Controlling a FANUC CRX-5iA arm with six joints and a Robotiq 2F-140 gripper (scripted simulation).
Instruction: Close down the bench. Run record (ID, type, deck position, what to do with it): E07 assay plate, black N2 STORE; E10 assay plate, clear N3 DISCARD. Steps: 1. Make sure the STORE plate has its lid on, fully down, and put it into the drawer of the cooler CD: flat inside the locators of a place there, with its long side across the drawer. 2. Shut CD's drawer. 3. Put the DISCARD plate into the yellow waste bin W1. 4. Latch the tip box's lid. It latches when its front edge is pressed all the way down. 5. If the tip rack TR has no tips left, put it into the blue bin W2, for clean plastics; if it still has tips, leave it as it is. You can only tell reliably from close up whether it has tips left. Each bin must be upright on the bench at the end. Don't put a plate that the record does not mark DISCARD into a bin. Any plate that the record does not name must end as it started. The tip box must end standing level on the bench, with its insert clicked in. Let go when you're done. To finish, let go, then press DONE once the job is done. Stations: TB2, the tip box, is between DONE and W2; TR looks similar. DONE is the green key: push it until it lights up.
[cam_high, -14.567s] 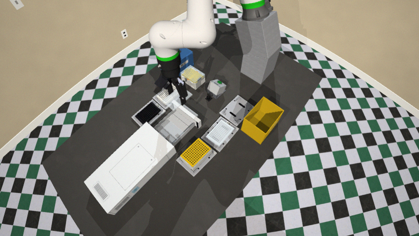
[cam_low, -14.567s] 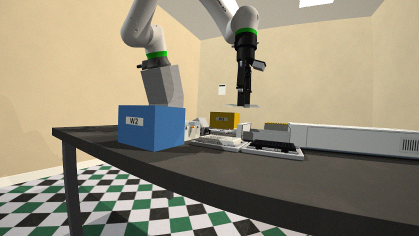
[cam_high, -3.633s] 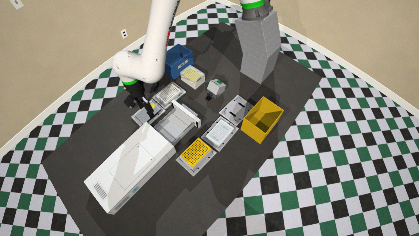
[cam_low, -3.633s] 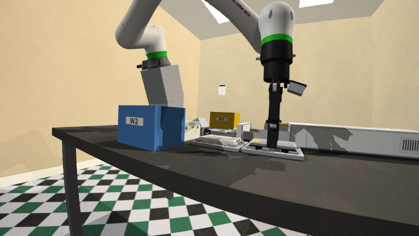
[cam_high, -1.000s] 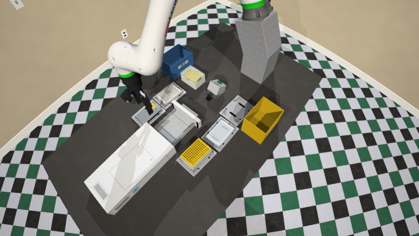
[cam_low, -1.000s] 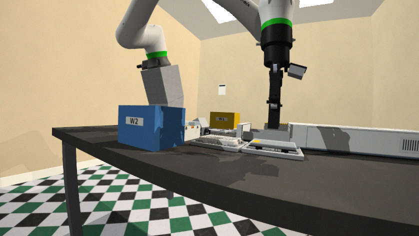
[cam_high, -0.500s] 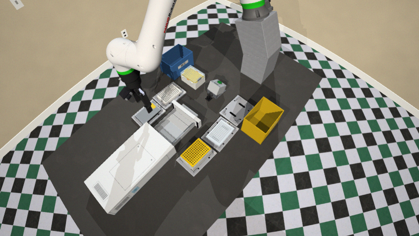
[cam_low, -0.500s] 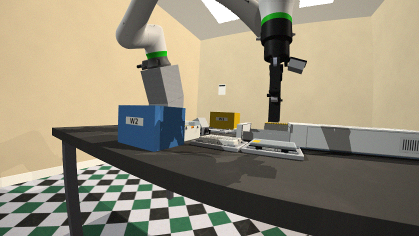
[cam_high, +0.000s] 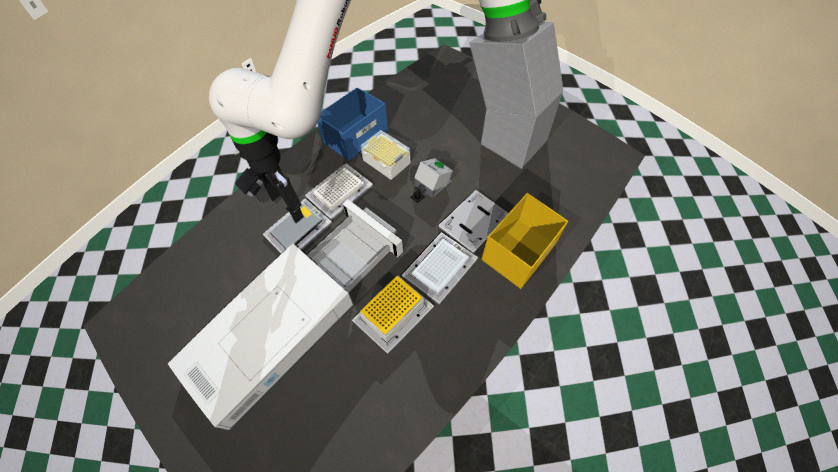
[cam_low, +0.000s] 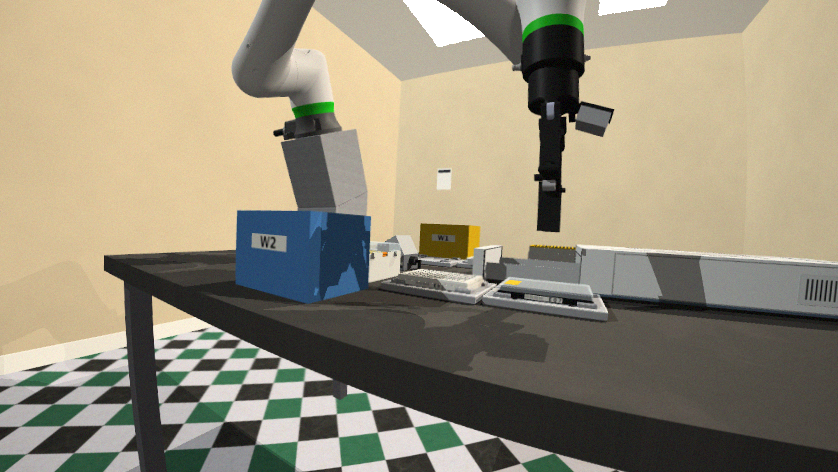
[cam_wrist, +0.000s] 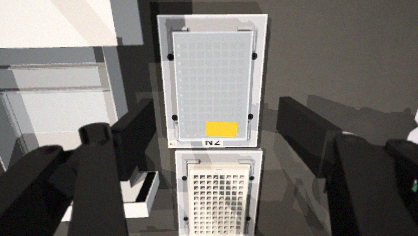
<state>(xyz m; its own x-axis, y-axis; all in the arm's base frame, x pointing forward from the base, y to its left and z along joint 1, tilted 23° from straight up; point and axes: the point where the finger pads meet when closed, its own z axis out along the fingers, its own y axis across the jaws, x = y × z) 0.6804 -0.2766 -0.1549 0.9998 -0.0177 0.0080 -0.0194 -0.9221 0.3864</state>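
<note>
The lid is 11 cm below my hand. Also, from my hand: cooler drawer (18 cm to the left, 9 cm below); black assay plate (11 cm below); nest N2 (13 cm below).
</note>
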